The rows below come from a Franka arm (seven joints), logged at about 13 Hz.
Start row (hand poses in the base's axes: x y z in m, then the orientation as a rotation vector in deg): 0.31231 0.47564 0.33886 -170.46 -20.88 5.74
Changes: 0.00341 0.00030 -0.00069 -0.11 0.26 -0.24; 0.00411 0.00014 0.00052 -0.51 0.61 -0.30; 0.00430 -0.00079 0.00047 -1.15 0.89 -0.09; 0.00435 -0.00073 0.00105 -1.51 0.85 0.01; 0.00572 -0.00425 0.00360 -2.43 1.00 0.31; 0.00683 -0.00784 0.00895 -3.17 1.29 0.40; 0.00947 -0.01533 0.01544 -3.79 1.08 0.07; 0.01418 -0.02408 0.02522 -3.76 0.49 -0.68; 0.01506 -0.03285 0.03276 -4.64 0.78 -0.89; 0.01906 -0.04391 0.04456 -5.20 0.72 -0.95; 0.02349 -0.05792 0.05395 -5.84 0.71 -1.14; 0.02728 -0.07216 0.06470 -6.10 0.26 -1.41; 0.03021 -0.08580 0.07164 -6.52 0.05 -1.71
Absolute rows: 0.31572 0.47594 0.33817 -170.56 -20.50 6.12; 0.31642 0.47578 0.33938 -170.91 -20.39 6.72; 0.31661 0.47485 0.33933 -171.46 -20.70 7.30; 0.31666 0.47491 0.33991 -171.81 -20.88 7.33; 0.31803 0.47139 0.34246 -172.64 -21.36 7.80; 0.31914 0.46780 0.34781 -173.30 -21.51 8.41; 0.32178 0.46031 0.35430 -174.00 -21.07 8.20; 0.32649 0.45156 0.36408 -174.19 -20.00 7.22; 0.32737 0.44279 0.37162 -175.03 -19.68 7.83; 0.33137 0.43173 0.38342 -175.60 -19.63 7.86; 0.33580 0.41772 0.39281 -176.26 -19.36 7.97; 0.33959 0.40348 0.40356 -176.63 -19.01 7.31; 0.34252 0.38984 0.41050 -177.12 -18.59 7.05
